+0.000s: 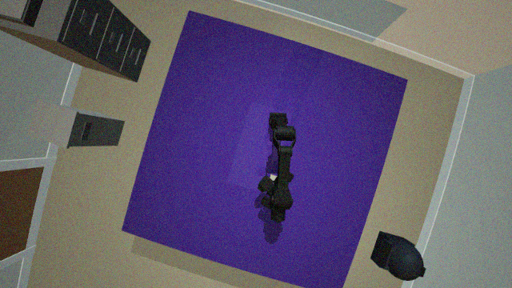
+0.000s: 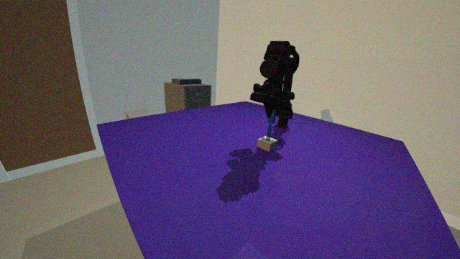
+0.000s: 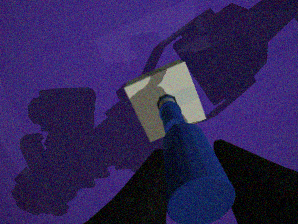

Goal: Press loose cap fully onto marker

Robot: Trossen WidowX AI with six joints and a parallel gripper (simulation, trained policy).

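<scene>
Now: gripper tip 11 cm above the tan holder block. The rest, counted from my gripper tip: blue marker cap: 1 cm above.
</scene>
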